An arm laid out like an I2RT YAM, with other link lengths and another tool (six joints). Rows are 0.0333 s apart.
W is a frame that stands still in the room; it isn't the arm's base.
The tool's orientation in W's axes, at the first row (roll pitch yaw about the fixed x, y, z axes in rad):
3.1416, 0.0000, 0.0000
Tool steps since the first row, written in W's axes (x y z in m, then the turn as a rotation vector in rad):
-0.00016, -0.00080, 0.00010, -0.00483, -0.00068, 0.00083
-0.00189, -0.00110, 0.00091, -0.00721, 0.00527, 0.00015
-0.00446, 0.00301, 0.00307, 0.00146, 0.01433, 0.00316
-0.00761, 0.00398, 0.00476, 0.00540, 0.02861, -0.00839
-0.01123, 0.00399, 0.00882, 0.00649, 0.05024, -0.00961
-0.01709, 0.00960, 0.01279, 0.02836, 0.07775, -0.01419
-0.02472, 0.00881, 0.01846, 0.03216, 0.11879, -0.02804
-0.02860, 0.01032, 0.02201, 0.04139, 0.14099, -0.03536
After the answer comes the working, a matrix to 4 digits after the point.
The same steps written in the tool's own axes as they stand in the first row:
-0.00016, 0.00080, -0.00010, -0.00483, 0.00068, -0.00083
-0.00189, 0.00110, -0.00091, -0.00721, -0.00527, -0.00015
-0.00446, -0.00301, -0.00307, 0.00146, -0.01433, -0.00316
-0.00761, -0.00398, -0.00476, 0.00540, -0.02861, 0.00839
-0.01123, -0.00399, -0.00882, 0.00649, -0.05024, 0.00961
-0.01709, -0.00960, -0.01279, 0.02836, -0.07775, 0.01419
-0.02472, -0.00881, -0.01846, 0.03216, -0.11879, 0.02804
-0.02860, -0.01032, -0.02201, 0.04139, -0.14099, 0.03536

The tool's axes in the first row as the columns of a matrix, in W's axes (rounded; the answer above uses it unrounded):
1.0000, 0.0000, 0.0000
0.0000, -1.0000, 0.0000
0.0000, 0.0000, -1.0000

